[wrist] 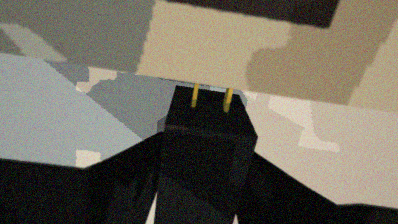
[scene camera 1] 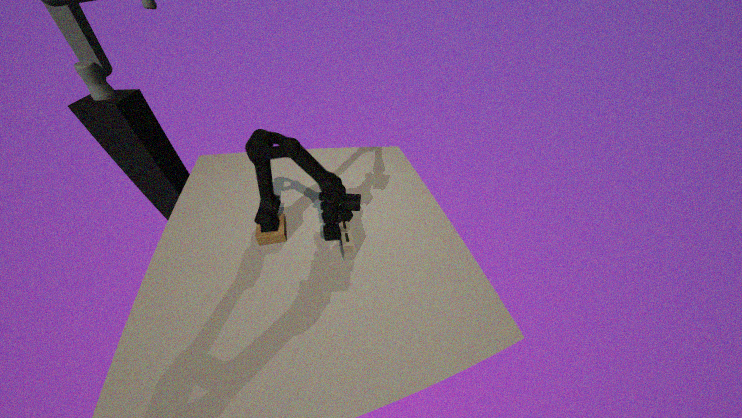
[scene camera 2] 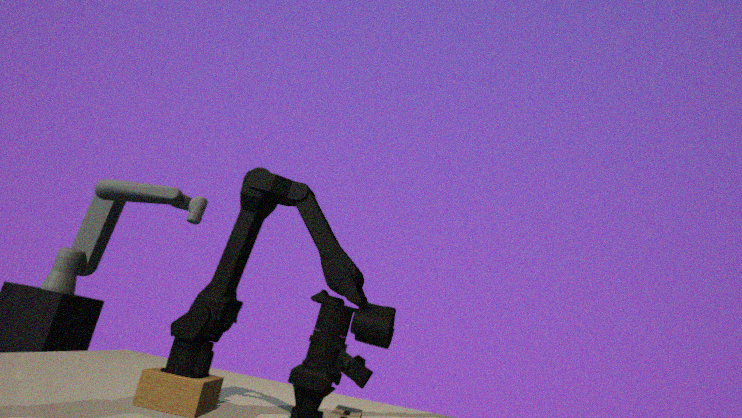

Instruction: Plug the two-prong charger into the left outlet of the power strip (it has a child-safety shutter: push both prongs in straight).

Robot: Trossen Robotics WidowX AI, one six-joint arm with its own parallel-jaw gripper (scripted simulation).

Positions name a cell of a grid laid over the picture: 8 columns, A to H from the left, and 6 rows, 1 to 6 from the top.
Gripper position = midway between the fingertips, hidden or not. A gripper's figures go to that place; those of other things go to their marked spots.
Labels:
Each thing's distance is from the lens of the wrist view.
gripper (wrist: E4): 11 cm
black two-prong charger (wrist: E4): 8 cm

